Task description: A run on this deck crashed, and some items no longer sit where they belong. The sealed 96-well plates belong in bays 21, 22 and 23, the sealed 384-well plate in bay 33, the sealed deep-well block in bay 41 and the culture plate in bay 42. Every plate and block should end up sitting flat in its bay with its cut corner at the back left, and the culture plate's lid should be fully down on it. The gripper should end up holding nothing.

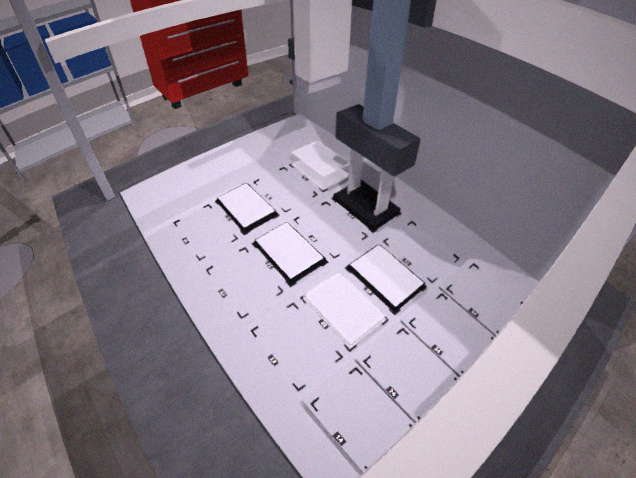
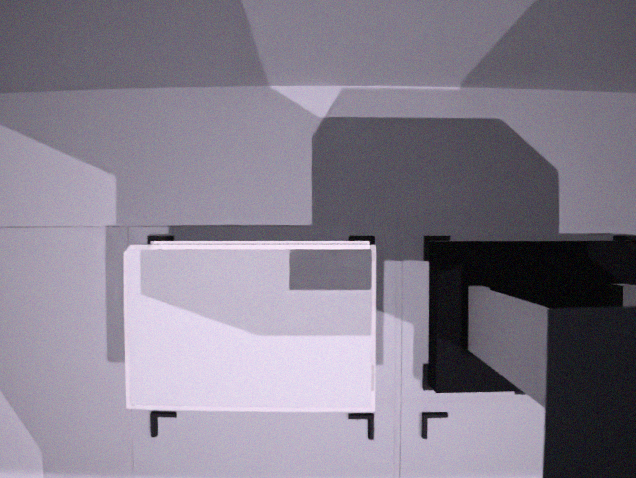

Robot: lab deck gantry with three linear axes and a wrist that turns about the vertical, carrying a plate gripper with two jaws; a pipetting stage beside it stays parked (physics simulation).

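Seen in the pictures: gripper, fingertip midpoint: (image 1: 366, 201) (image 2: 547, 316); robot's base at its link origin: (image 1: 175, 223).
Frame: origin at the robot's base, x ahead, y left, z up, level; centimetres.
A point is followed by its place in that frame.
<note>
My gripper (image 1: 366, 201) {z 1.6, x 22.8, y 36.4 cm} (image 2: 546, 303) {z 1.6, x 22.8, y 36.4 cm} is turned with its jaws apart left to right. The tips are low at the top of the black culture plate (image 1: 374, 224) {z 1.6, x 28.9, y 32.7 cm} (image 2: 447, 318) {z 1.6, x 17.0, y 36.4 cm} in bay 42, inside its outline, nothing seen between them. Whether its lid is fully down cannot be told. The pale deep-well block (image 1: 321, 167) {z 4.2, x 9.7, y 34.1 cm} (image 2: 246, 370) {z 4.2, x 6.3, y 34.4 cm} is in bay 41, cut corner back left. White-topped plates with black rims are in bay 21 (image 1: 246, 204) {z 1.4, x 6.7, y 15.1 cm}, bay 22 (image 1: 291, 250) {z 1.4, x 23.5, y 15.2 cm} and bay 33 (image 1: 386, 276) {z 1.4, x 39.6, y 25.2 cm}. A pale plate (image 1: 345, 309) {z 1.4, x 39.9, y 14.6 cm} lies in bay 23. Their cut corners are too small to tell.
The parked pipetting stage (image 1: 322, 41) stands behind the deck's back left. The gripper's blue-grey column (image 1: 383, 66) {z 33.5, x 24.3, y 34.4 cm} rises above bay 42. Pale frame beams cross the front right and top left. A red drawer cabinet (image 1: 205, 59) and blue bins (image 1: 84, 46) stand beyond the deck.
</note>
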